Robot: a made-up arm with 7 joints. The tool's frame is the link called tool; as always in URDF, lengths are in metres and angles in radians. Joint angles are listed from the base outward.
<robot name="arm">
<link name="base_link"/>
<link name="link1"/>
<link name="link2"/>
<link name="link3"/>
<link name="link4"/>
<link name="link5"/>
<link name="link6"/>
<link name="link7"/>
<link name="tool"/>
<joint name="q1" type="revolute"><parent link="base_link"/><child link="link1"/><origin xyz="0.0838 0.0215 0.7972" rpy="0.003 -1.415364 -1.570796"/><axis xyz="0 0 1"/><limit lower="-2.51" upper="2.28"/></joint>
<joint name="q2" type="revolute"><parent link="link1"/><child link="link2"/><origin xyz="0.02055 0.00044 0.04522" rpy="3.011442 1.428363 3.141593"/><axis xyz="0 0 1"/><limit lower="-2.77" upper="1.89"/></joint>
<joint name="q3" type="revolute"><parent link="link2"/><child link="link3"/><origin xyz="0.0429 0.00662 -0.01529" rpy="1.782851 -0.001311 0.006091"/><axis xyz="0 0 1"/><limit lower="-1.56" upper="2.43"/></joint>
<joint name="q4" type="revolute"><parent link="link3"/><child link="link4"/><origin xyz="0.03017 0.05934 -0.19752" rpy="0.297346 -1.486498 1.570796"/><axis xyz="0 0 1"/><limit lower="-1.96" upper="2.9"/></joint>
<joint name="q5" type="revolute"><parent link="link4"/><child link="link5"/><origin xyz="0.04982 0.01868 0.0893" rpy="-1.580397 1.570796 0"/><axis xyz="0 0 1"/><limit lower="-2.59" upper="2.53"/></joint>
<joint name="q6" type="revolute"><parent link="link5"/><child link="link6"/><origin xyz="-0.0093 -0.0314 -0.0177" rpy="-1.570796 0 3.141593"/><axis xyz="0 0 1"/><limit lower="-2.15" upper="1.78"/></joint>
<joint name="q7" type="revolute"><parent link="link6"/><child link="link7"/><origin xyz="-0.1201 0.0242 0.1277" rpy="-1.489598 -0.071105 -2.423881"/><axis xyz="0 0 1"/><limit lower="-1.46" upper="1.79"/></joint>
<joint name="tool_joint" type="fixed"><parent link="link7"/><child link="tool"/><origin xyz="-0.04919 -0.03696 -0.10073" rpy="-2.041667 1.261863 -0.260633"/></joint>
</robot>
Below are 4 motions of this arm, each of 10 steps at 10 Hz.
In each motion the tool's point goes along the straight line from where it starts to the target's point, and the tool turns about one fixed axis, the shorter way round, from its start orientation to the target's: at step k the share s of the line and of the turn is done. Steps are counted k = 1, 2, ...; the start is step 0. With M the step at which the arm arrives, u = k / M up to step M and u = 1 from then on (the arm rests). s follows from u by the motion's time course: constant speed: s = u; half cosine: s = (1 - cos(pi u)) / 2; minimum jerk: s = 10 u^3 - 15 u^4 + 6 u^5.
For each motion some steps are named. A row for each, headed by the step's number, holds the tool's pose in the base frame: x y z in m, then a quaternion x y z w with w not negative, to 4 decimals.
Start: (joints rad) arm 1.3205 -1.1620 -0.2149 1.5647 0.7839 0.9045 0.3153
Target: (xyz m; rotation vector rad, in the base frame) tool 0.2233 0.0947 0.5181 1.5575 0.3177 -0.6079
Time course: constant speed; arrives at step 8
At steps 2, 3, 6, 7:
2: 0.3131 -0.0925 0.6728 0.3103 -0.2075 -0.3412 0.8627
3: 0.2981 -0.0613 0.6470 0.3837 -0.1512 -0.3362 0.8467
6: 0.2532 0.0323 0.5697 0.5812 0.0239 -0.3038 0.7546
7: 0.2383 0.0635 0.5439 0.6375 0.0825 -0.2875 0.7101

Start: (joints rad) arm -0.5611 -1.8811 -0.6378 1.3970 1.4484 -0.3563 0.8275
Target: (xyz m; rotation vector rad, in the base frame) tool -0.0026 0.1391 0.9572 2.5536 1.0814 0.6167
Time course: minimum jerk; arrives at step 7
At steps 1, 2, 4, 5, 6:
1: -0.1836 0.0739 0.8602 0.3178 0.6543 0.4603 0.5089
2: -0.1611 0.0820 0.8723 0.4081 0.6396 0.4430 0.4777
4: -0.0708 0.1145 0.9207 0.7227 0.5206 0.3328 0.3097
5: -0.0294 0.1294 0.9428 0.8321 0.4378 0.2640 0.2151
6: -0.0069 0.1375 0.9549 0.8804 0.3866 0.2228 0.1605

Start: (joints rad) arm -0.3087 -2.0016 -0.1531 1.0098 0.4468 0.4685 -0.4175
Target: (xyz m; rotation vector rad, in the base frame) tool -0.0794 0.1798 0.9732 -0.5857 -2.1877 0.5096
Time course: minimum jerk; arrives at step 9
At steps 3, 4, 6, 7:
3: 0.0047 0.0016 0.9846 0.0690 -0.8312 0.1254 0.5373
4: -0.0152 0.0437 0.9819 -0.0026 -0.8481 0.1450 0.5096
6: -0.0571 0.1325 0.9762 -0.1528 -0.8653 0.1831 0.4408
7: -0.0713 0.1626 0.9743 -0.2030 -0.8655 0.1949 0.4144

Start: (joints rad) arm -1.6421 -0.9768 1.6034 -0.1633 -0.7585 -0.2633 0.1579
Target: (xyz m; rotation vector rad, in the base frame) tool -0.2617 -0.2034 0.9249 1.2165 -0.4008 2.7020
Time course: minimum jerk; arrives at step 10
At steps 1, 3, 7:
1: -0.1861 0.0933 0.7441 0.1774 -0.2848 0.8427 0.4212
3: -0.1979 0.0471 0.7723 0.2165 -0.2643 0.8634 0.3712
7: -0.2493 -0.1546 0.8952 0.3726 -0.1612 0.9038 0.1354

